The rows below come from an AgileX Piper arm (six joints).
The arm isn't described. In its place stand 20 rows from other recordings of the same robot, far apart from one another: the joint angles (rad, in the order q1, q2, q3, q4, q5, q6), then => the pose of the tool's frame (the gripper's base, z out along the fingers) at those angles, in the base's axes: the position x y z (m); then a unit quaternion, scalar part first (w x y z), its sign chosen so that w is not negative.
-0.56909, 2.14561, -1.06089, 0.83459, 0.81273, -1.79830 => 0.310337 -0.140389 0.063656 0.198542 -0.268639 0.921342 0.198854
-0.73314, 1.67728, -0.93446, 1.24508, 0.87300, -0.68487 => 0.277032 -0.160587 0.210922 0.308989 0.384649 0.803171 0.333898
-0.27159, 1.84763, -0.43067, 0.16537, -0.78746, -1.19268 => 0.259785 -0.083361 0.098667 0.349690 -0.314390 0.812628 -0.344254
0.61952, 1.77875, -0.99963, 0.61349, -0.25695, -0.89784 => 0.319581 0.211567 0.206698 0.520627 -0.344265 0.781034 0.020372
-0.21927, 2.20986, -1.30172, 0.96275, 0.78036, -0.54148 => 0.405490 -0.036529 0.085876 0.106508 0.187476 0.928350 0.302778
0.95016, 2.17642, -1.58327, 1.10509, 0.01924, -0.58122 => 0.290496 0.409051 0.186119 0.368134 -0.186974 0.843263 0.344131
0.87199, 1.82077, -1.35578, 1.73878, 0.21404, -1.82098 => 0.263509 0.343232 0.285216 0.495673 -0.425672 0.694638 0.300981
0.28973, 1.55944, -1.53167, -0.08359, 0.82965, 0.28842 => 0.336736 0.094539 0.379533 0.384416 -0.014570 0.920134 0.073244
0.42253, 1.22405, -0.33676, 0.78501, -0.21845, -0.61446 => 0.190588 0.070407 0.183126 0.446540 -0.083373 0.888726 0.061782
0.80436, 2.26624, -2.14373, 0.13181, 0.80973, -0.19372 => 0.356068 0.382321 0.260700 0.319568 -0.424024 0.831302 0.164369
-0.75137, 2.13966, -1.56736, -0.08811, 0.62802, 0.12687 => 0.330770 -0.315430 0.161200 0.205444 0.387555 0.892935 -0.101296
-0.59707, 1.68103, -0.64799, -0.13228, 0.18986, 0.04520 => 0.224048 -0.155057 0.126513 0.200084 0.249950 0.943640 -0.083873
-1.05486, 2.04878, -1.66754, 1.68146, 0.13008, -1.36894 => 0.255541 -0.426768 0.279454 0.578330 0.473645 0.642254 -0.169426
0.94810, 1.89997, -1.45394, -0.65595, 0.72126, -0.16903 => 0.273324 0.317842 0.241698 0.313400 -0.641879 0.681788 -0.157913
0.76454, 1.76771, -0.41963, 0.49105, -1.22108, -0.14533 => 0.224092 0.159074 0.153589 0.672745 -0.111251 0.724185 0.102922
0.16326, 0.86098, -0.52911, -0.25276, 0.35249, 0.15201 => 0.168376 0.019773 0.272752 0.473058 -0.089125 0.876289 -0.019783
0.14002, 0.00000, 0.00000, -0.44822, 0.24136, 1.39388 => 0.055989 -0.001628 0.193523 0.582125 0.329665 0.675525 0.310029
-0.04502, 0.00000, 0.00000, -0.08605, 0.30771, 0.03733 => 0.054107 -0.004809 0.185553 0.624290 0.008267 0.780215 -0.038190
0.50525, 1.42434, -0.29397, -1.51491, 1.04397, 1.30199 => 0.179314 0.009433 0.160690 0.267026 -0.175097 0.835885 -0.446469
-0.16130, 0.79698, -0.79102, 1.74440, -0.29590, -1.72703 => 0.159181 -0.052381 0.396732 0.701035 0.167808 0.676852 -0.149207
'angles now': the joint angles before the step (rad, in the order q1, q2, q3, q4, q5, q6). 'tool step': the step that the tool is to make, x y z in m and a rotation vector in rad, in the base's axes. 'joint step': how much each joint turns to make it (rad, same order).
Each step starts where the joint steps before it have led.
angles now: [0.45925, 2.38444, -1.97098, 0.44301, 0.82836, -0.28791]
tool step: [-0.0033, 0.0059, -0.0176, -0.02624, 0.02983, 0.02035]
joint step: [0.01418, 0.03328, -0.00010, -0.01153, 0.00581, 0.00002]
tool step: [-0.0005, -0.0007, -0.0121, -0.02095, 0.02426, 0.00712]
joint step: [-0.00008, 0.02249, 0.00004, -0.00964, 0.00948, -0.00005]
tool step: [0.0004, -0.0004, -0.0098, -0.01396, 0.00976, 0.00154]
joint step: [0.00011, 0.01890, -0.00010, -0.00796, -0.00413, 0.00007]
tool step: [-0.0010, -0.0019, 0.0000, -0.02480, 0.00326, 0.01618]
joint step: [-0.00013, -0.00215, 0.00021, -0.02518, 0.01760, -0.00019]
